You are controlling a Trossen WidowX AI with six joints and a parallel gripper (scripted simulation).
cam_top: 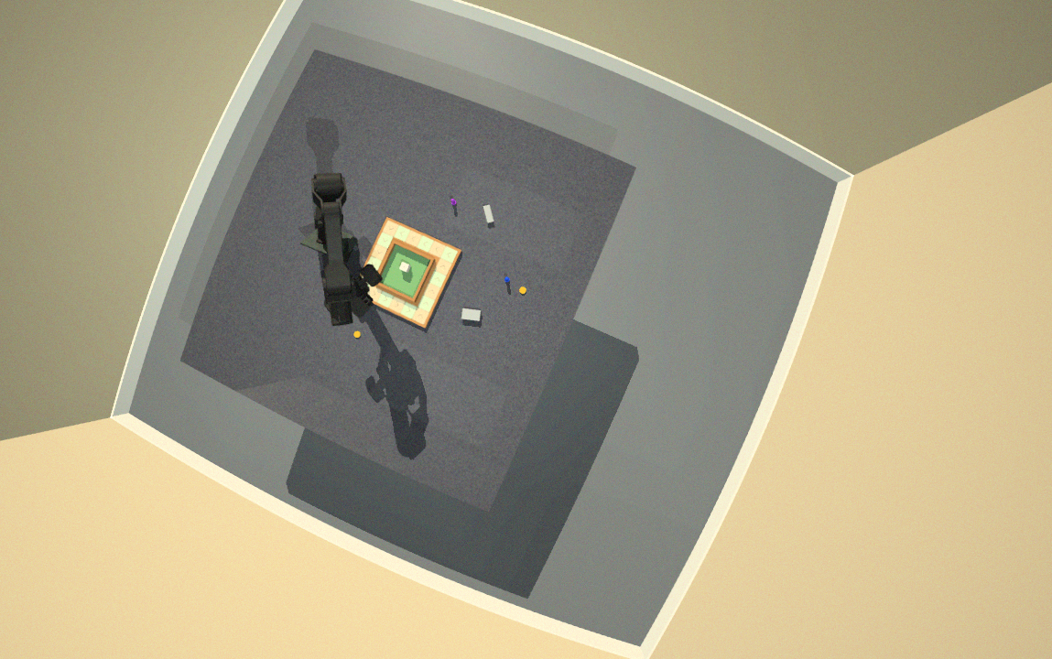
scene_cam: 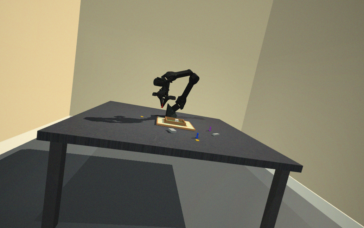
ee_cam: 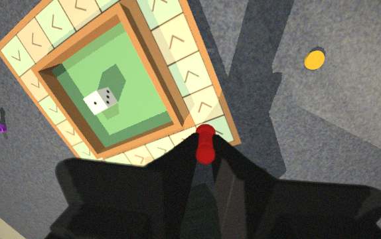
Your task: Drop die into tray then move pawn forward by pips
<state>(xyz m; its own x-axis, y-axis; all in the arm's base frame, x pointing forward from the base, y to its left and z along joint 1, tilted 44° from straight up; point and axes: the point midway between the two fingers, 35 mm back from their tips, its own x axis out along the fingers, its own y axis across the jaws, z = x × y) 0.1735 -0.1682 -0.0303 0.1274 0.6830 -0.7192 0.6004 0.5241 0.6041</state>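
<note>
The green dice tray lies 8 cm ahead of my gripper tip, 10 cm to the left of it and 10 cm below it. Round my gripper tip: red pawn 1 cm above; purple pawn 18 cm ahead, 37 cm to the left, 10 cm below; white die 8 cm ahead, 12 cm to the left, 9 cm below.
</note>
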